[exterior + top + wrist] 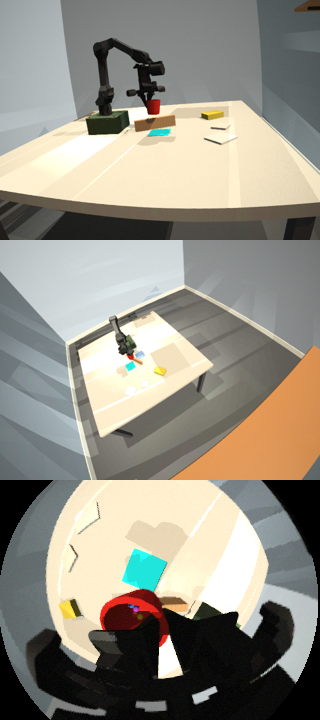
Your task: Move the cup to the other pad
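Now: the cyan pad 6 cm ahead of my gripper tip, 4 cm to the right of it and 13 cm below it. Round my gripper tip: red cup 3 cm ahead, 2 cm to the left; then wooden wall 2 cm ahead, 4 cm to the left, 10 cm below; then pale blue pad 3 cm behind, 12 cm to the left, 13 cm below.
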